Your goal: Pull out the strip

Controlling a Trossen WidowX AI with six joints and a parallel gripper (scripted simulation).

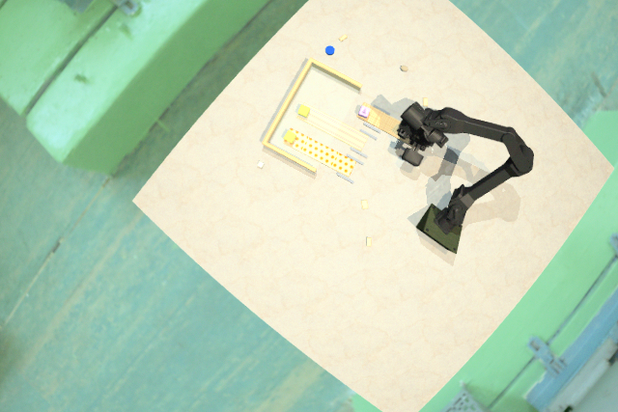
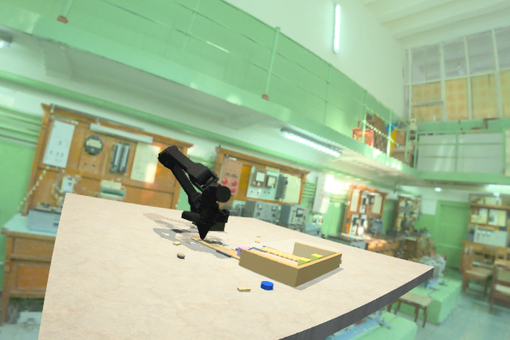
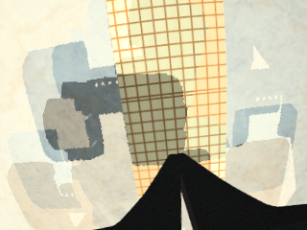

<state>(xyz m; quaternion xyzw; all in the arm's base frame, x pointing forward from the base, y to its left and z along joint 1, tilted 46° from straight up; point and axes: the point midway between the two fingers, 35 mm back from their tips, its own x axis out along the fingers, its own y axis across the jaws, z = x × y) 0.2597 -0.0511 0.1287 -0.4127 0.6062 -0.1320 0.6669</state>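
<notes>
My gripper tip is now 18 cm short of the lilac cube, 7 cm to the right of it and 1 cm below it. From my gripper tip the other things lie so: blue disc (42 cm ahead).
</notes>
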